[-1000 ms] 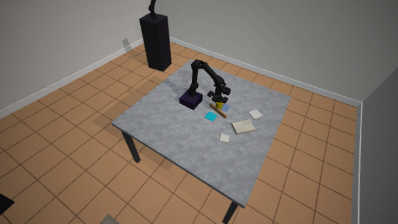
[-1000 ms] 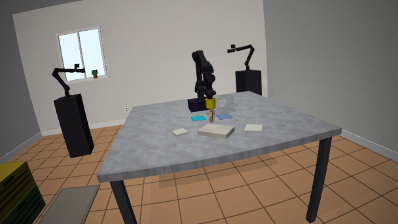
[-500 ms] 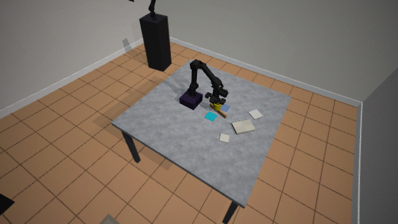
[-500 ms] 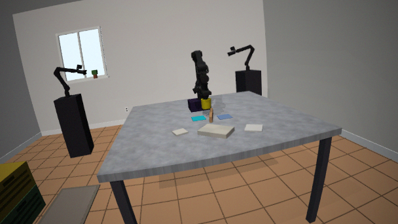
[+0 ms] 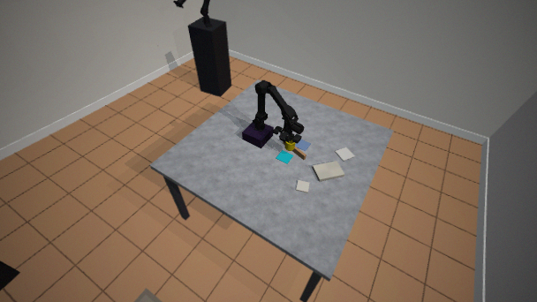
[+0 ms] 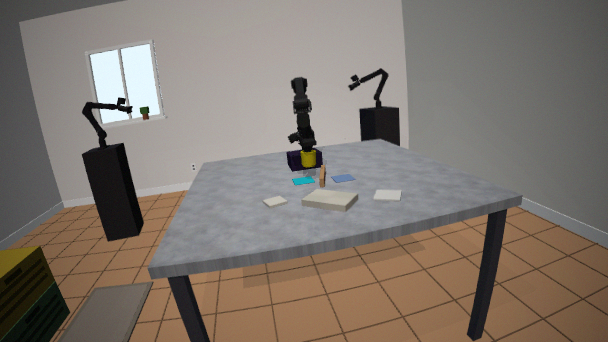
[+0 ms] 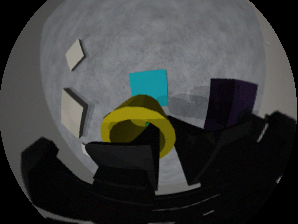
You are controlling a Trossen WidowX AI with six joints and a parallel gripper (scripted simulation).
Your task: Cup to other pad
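My gripper tip is 110 mm above the cyan pad, 30 mm to the left of it and 10 mm short of it. The rest, counted from my gripper tip: wooden bar 90 mm below, 50 mm to the left, 50 mm ahead; blue pad 140 mm to the left, 110 mm below, 90 mm ahead; yellow cup 20 mm ahead.
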